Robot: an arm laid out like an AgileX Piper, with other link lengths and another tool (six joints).
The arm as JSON. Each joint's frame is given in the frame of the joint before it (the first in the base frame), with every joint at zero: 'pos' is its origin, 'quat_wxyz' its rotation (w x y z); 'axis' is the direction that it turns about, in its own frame. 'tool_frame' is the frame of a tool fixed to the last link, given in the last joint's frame.
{
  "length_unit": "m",
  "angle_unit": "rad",
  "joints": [
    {
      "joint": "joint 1",
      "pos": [
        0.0,
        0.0,
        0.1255
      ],
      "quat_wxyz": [
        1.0,
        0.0,
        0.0,
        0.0
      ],
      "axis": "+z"
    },
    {
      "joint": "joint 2",
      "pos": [
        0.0,
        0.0,
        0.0
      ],
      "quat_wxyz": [
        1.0,
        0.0,
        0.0,
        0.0
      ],
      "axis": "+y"
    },
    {
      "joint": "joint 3",
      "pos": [
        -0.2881,
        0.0,
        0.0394
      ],
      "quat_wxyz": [
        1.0,
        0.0,
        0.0,
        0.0
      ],
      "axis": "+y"
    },
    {
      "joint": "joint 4",
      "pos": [
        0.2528,
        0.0,
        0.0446
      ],
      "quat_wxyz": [
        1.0,
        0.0,
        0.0,
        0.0
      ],
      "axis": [
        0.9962,
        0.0,
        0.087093
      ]
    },
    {
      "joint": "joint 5",
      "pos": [
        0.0,
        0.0,
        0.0
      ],
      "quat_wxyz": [
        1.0,
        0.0,
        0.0,
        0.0
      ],
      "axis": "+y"
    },
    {
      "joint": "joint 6",
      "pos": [
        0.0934,
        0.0,
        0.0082
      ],
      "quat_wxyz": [
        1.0,
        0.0,
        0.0,
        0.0
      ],
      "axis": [
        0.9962,
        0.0,
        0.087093
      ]
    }
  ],
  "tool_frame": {
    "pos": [
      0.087,
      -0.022,
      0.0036
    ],
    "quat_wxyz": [
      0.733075,
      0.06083,
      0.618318,
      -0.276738
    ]
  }
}
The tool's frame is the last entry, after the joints.
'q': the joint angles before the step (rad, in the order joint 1, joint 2, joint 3, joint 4, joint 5, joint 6). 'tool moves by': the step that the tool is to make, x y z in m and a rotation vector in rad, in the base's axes. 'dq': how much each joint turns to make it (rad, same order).
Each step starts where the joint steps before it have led.
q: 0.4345, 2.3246, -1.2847, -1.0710, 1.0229, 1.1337
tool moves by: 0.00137, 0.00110, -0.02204, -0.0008, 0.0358, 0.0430
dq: -0.0011, 0.0521, 0.0000, -0.0286, -0.0413, 0.0000
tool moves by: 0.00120, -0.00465, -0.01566, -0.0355, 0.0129, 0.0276
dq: -0.0040, 0.0512, 0.0000, -0.0579, -0.0045, 0.0303
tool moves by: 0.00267, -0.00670, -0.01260, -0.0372, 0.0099, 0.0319
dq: -0.0101, 0.0448, 0.0000, -0.0656, -0.0016, 0.0258
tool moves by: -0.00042, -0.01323, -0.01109, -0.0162, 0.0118, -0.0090
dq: -0.0288, 0.0332, 0.0000, -0.0327, -0.0047, 0.0185
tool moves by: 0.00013, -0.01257, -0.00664, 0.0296, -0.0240, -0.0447
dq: -0.0361, 0.0093, 0.0000, -0.0098, -0.0258, 0.0444
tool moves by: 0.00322, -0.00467, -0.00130, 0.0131, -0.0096, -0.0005
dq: -0.0167, 0.0000, -0.0008, -0.0166, -0.0180, 0.0096
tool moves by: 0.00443, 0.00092, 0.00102, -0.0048, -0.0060, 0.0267
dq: 0.0000, 0.0000, 0.0000, -0.0288, -0.0060, 0.0031
